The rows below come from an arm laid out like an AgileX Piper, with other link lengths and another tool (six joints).
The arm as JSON. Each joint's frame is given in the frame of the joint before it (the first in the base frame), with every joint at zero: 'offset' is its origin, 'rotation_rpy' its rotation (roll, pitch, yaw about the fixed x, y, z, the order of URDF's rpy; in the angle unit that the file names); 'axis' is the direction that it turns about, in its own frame. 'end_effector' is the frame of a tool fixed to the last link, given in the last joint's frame.
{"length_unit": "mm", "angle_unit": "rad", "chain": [
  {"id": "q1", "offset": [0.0, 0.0, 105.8], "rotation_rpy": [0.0, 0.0, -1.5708], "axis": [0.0, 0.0, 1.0]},
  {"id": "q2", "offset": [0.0, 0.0, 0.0], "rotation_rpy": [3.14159, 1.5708, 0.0], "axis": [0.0, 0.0, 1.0]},
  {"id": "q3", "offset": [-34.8, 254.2, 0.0], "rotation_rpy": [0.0, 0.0, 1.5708], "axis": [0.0, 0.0, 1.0]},
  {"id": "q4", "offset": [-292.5, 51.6, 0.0], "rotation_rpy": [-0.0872, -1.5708, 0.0], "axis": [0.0, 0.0, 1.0]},
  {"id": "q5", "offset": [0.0, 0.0, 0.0], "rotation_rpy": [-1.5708, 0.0, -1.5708], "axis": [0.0, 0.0, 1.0]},
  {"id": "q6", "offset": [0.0, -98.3, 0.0], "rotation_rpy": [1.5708, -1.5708, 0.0], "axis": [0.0, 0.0, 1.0]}
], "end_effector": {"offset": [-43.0, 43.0, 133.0], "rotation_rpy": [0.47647, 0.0, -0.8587]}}
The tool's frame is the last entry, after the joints.
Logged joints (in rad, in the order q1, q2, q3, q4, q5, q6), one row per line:
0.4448, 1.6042, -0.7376, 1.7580, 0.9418, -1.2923
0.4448, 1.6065, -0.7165, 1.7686, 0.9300, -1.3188
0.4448, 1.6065, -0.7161, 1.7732, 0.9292, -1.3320
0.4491, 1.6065, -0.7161, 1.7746, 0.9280, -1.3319
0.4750, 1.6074, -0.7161, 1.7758, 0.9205, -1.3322
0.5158, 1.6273, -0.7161, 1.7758, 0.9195, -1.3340
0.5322, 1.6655, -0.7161, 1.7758, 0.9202, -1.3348
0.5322, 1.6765, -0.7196, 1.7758, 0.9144, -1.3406
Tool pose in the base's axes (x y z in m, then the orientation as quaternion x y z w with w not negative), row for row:
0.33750, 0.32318, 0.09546, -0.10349, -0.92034, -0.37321, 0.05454
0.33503, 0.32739, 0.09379, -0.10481, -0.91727, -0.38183, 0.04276
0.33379, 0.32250, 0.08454, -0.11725, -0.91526, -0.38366, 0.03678
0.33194, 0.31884, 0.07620, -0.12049, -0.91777, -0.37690, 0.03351
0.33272, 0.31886, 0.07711, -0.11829, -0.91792, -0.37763, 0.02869
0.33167, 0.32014, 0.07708, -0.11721, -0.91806, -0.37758, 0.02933
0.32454, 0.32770, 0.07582, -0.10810, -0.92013, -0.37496, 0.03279
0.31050, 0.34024, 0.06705, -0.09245, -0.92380, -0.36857, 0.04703
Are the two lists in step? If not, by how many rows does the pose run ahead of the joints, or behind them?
The pose runs 2 rows behind the joints: the pose in row i belongs to the joints in row i - 2.
